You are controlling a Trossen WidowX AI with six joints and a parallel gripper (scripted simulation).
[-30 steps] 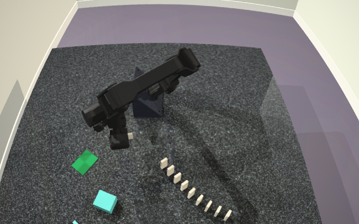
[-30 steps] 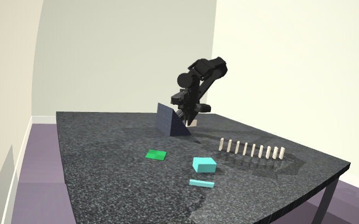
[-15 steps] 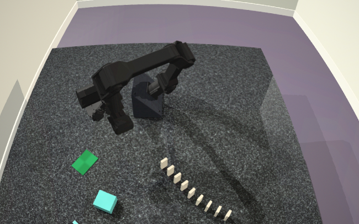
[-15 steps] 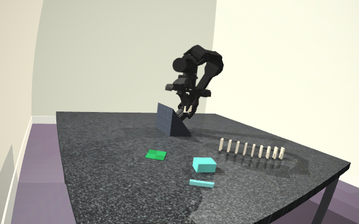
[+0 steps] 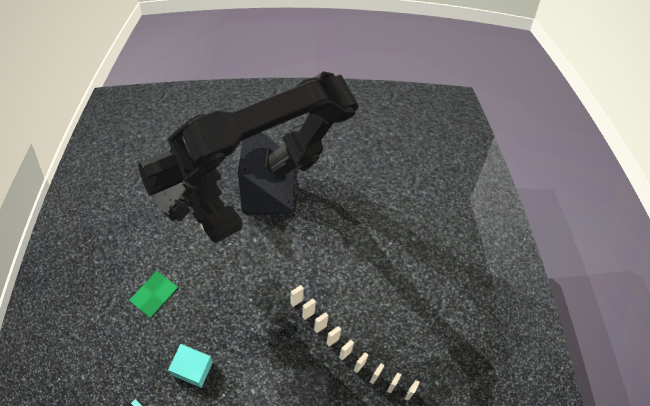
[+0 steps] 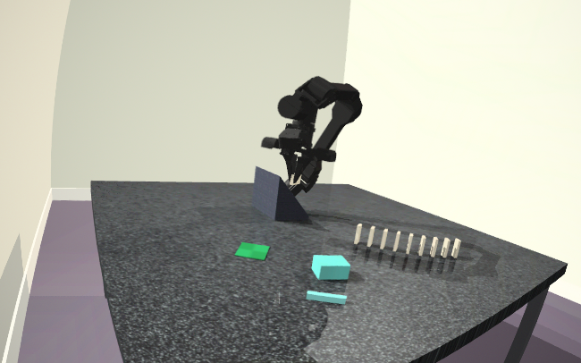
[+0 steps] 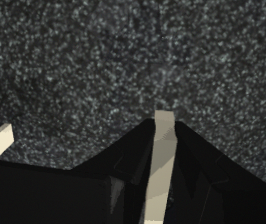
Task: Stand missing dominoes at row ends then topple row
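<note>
Right now the flat green tile is 80 mm ahead of my gripper tip, 130 mm to the right of it and 150 mm below it. Also, from my gripper tip: cyan block 240 mm ahead, 20 mm to the right, 130 mm below; then thin cyan bar 360 mm ahead, 100 mm to the right, 140 mm below.
</note>
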